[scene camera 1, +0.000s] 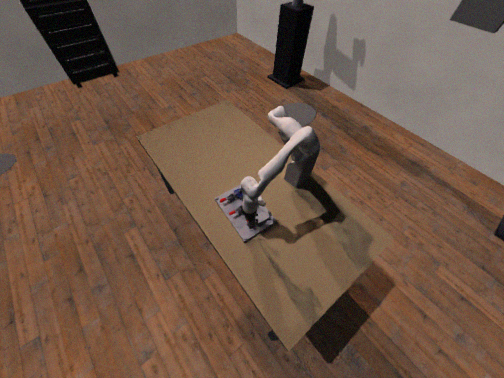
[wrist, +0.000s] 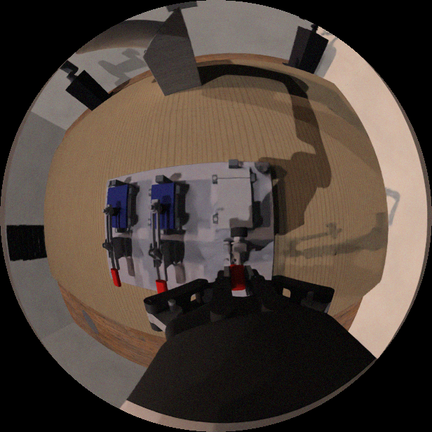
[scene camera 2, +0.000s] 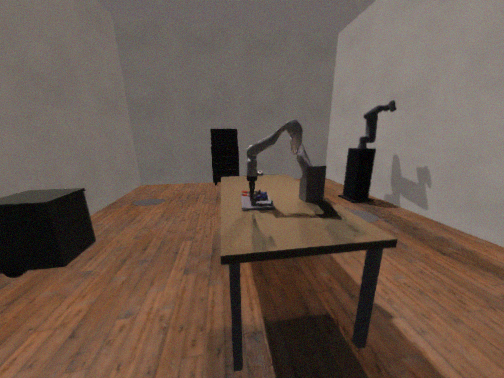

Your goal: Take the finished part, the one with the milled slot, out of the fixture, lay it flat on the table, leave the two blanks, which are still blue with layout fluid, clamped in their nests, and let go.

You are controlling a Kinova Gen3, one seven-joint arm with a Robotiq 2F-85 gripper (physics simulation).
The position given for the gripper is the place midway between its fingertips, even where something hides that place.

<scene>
In view: the gripper [wrist: 236, 273], a finished part [wrist: 234, 206], a blue blank [wrist: 118, 196], a blue blank [wrist: 165, 192] and a fixture plate [scene camera 1: 239, 222].
The fixture plate is seen too in the wrist view [wrist: 200, 242].
</scene>
